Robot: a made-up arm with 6 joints.
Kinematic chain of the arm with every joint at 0, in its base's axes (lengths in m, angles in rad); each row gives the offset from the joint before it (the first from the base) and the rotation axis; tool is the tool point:
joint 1: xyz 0 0 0.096 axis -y
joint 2: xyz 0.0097 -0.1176 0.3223 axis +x
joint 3: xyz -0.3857 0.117 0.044 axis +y
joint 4: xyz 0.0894 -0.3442 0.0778 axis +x
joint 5: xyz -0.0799 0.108 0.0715 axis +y
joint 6: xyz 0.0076 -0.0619 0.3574 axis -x
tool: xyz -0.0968 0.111 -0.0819
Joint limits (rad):
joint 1: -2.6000..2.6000
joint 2: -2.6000..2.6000
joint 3: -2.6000..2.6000
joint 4: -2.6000..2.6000
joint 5: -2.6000..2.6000
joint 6: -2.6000..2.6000
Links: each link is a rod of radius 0.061 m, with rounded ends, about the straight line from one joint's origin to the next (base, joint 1, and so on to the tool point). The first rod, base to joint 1, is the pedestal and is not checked.
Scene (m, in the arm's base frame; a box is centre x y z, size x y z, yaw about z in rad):
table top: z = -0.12
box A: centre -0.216 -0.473 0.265 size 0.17 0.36 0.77 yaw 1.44
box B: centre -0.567 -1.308 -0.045 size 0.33 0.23 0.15 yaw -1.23
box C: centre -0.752 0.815 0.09 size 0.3 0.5 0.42 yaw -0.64
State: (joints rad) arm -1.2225 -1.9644 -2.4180 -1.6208 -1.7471 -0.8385
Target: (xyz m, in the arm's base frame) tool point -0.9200 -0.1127 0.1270
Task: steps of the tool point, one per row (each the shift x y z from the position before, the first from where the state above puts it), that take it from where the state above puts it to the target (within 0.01 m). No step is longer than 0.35 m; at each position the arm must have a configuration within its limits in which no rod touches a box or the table.
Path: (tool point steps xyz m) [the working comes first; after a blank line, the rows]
Joints at the target: 0.2474 -1.8058 -1.0658 -0.3512 -0.4538 -1.3426
Straight joint move there: touches box A.

1: 0.0084 0.0013 0.1045
2: -0.0166 0.0370 0.1126
3: -0.0487 0.0629 0.0991
4: -0.0771 0.0718 0.0712
5: -0.1603 -0.1713 0.1363
6: -0.2451 -0.1466 0.0599
7: -0.2854 -0.0978 -0.0394
8: -0.2747 -0.0337 -0.1352
9: -0.2209 0.0343 -0.2035
10: -0.1431 0.0946 -0.2301
11: -0.0638 0.1370 -0.2129

